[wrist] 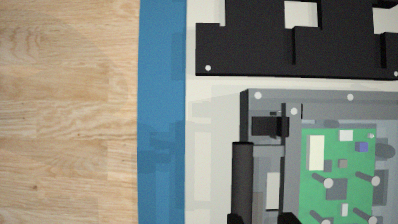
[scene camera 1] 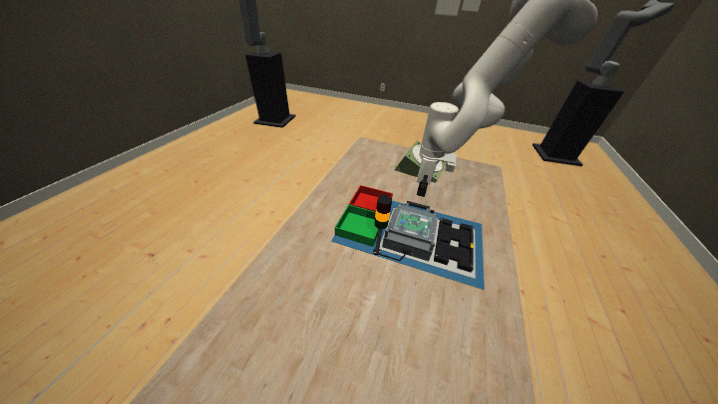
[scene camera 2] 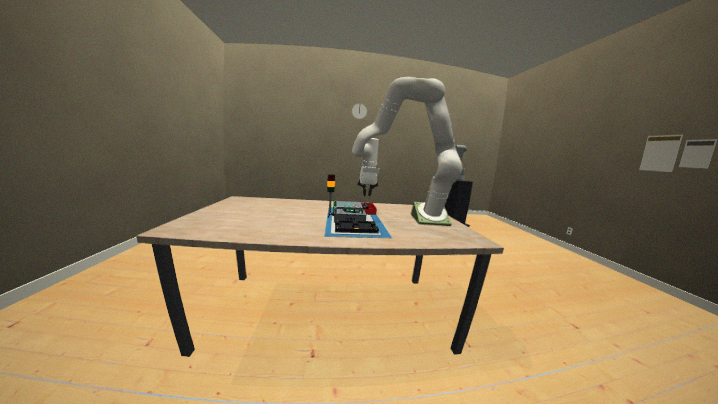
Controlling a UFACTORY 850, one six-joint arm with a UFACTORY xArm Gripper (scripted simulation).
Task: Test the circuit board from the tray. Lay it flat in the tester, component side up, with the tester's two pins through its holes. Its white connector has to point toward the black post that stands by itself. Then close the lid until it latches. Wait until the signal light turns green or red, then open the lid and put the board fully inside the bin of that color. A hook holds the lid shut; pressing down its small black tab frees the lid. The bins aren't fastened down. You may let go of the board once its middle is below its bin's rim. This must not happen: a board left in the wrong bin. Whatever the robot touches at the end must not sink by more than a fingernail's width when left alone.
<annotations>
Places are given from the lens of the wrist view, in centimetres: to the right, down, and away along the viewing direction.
small black part (wrist: 260, 125): 4, 1, 21
tester lid (wrist: 333, 158): 10, 3, 21
</annotations>
